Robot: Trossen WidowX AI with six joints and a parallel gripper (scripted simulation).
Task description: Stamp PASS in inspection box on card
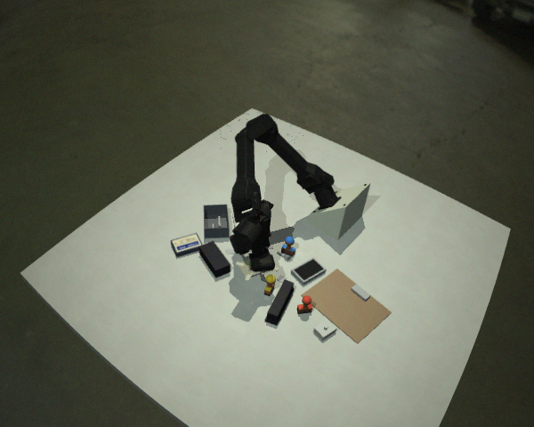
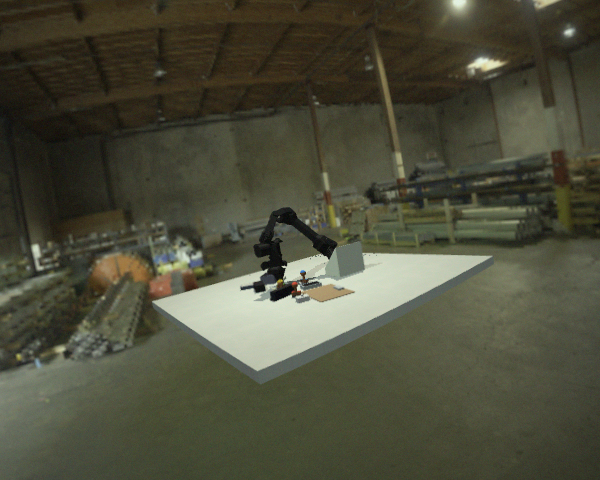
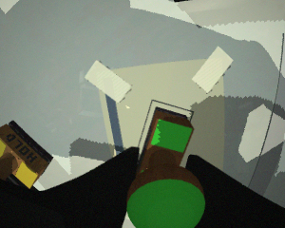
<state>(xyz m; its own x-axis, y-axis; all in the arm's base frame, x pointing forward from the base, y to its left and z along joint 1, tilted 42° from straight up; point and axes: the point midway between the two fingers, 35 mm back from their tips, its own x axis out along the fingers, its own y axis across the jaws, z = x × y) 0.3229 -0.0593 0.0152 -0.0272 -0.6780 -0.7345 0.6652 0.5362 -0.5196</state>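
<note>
Now: the green-knobbed stamp right at my gripper tip. Round my gripper tip: yellow hold stamp 40 mm ahead, 80 mm to the left; then blue stamp 120 mm behind, 40 mm to the left; then pale card 10 mm behind, 30 mm below.
</note>
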